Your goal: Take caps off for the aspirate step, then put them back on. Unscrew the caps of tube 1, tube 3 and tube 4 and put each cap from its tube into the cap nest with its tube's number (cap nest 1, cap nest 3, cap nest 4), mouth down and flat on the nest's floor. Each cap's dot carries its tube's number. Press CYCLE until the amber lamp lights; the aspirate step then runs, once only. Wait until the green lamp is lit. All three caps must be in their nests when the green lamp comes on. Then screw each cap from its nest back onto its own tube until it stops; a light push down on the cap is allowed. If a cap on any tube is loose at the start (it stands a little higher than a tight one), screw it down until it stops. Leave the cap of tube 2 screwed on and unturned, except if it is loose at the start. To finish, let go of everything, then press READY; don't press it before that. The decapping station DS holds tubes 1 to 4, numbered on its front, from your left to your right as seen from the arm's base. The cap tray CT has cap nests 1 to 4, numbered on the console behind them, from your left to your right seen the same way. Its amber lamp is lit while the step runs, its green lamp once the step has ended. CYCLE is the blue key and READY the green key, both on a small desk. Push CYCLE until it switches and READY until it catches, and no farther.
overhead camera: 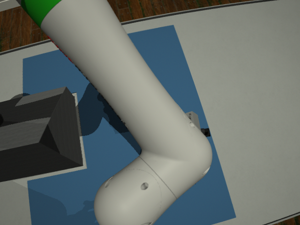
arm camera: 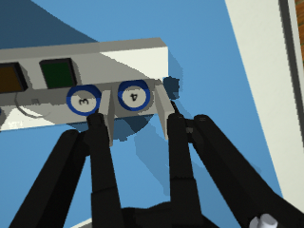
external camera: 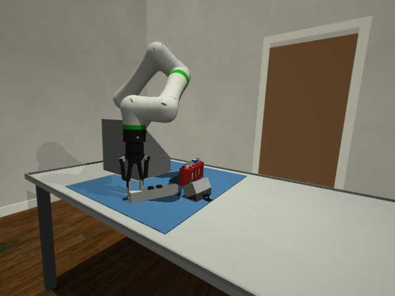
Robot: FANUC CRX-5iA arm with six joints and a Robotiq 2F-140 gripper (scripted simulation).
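Now: the blue cycle key 21 cm to the left of my hand, 19 cm ahead of it and 2 cm above it. Round my hand: green ready key: 18 cm ahead, 17 cm to the left, 2 cm above; small desk: 20 cm ahead, 19 cm to the left, 1 cm above.
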